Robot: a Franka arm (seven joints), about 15 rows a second.
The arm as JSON. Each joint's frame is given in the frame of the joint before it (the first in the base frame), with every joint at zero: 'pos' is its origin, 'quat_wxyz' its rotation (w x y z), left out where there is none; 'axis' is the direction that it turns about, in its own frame. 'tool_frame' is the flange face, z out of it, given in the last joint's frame.
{
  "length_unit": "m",
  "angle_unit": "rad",
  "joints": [
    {
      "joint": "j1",
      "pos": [
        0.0,
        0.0,
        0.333
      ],
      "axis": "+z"
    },
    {
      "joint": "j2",
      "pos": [
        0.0,
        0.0,
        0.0
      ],
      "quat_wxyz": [
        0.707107,
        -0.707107,
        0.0,
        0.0
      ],
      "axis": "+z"
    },
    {
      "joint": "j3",
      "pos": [
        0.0,
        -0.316,
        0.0
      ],
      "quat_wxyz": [
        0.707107,
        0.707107,
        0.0,
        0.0
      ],
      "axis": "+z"
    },
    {
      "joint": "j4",
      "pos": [
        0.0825,
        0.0,
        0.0
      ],
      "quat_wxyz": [
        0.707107,
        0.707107,
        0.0,
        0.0
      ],
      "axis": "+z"
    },
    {
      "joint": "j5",
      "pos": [
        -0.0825,
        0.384,
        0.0
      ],
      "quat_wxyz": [
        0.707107,
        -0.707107,
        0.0,
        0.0
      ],
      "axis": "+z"
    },
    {
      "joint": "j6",
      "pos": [
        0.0,
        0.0,
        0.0
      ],
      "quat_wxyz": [
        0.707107,
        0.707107,
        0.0,
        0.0
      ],
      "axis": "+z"
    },
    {
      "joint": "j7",
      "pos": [
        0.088,
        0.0,
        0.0
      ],
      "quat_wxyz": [
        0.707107,
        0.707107,
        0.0,
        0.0
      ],
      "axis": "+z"
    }
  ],
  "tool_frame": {
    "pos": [
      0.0,
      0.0,
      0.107
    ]
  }
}
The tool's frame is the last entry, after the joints.
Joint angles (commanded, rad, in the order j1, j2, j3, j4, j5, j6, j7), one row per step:
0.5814 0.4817 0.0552 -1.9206 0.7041 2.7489 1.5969
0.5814 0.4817 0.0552 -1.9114 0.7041 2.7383 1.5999
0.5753 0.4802 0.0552 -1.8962 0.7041 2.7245 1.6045
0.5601 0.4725 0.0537 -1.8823 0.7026 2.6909 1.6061
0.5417 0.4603 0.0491 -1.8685 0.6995 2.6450 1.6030
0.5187 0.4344 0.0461 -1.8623 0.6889 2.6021 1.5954
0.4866 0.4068 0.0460 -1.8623 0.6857 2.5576 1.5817
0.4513 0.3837 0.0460 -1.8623 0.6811 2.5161 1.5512
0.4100 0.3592 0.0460 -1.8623 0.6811 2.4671 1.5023
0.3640 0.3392 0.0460 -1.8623 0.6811 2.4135 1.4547
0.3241 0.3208 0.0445 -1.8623 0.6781 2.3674 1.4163
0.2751 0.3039 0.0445 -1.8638 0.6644 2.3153 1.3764
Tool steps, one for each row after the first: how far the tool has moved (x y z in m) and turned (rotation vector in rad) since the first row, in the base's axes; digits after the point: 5 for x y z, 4 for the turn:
0.00136 0.00202 0.00297 0.0053 0.0034 0.0020
0.00619 0.00189 0.00927 0.0150 0.0041 -0.0021
0.01290 -0.00325 0.01732 0.0241 0.0156 -0.0035
0.02051 -0.01133 0.02731 0.0317 0.0302 0.0005
0.02755 -0.02243 0.04345 0.0373 0.0314 0.0093
0.03442 -0.03852 0.05773 0.0448 0.0378 0.0130
0.04165 -0.05688 0.06931 0.0469 0.0363 0.0276
0.04895 -0.07872 0.08114 0.0504 0.0320 0.0532
0.05593 -0.10332 0.08969 0.0536 0.0354 0.0755
0.06121 -0.12572 0.09785 0.0553 0.0368 0.0927
0.06613 -0.15285 0.10382 0.0494 0.0427 0.1124

